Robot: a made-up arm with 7 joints.
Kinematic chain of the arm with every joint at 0, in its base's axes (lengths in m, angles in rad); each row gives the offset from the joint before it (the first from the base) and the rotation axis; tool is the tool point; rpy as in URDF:
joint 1: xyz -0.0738 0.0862 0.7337 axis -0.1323 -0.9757 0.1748
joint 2: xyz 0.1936 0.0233 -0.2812 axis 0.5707 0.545 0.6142
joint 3: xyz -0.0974 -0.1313 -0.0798 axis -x
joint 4: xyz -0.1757 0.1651 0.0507 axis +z
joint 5: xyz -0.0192 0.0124 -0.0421 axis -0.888 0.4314 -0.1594
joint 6: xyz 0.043 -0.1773 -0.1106 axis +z
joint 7: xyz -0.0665 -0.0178 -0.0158 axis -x
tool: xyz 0.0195 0.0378 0.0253 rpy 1.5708 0 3.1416
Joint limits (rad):
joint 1: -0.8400..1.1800
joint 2: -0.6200..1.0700
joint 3: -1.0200..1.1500
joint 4: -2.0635..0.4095
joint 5: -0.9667..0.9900
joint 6: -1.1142..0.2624
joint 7: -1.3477..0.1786
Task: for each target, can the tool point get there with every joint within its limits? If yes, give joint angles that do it. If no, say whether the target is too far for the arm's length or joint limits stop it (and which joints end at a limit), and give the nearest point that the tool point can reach.
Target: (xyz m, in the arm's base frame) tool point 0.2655 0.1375 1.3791
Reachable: no: joint limits stop it (at a limit: joint 1, joint 2, joint 4, joint 5, joint 6, joint 7) | nearest point 0.2384 -0.1230 0.7962 | short by 0.639 m
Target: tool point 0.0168 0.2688 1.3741
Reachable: no: joint limits stop it (at a limit: joint 1, joint 4, joint 6, joint 7) | nearest point -0.2700 0.1127 0.8638 | short by 0.606 m
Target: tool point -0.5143 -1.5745 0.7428
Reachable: no: too far | nearest point -0.2487 -0.3301 0.5779 | short by 1.283 m
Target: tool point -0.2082 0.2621 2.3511
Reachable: no: too far | nearest point -0.2905 0.1102 0.8729 | short by 1.488 m
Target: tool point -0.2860 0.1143 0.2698
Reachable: yes | joints 0.0617 -0.4242 -0.1470 -0.8333 0.3651 0.1415 -1.0557
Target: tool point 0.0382 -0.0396 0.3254
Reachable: yes | joints 0.4416 -0.3101 0.9570 0.1641 0.3119 -0.8042 -0.3257
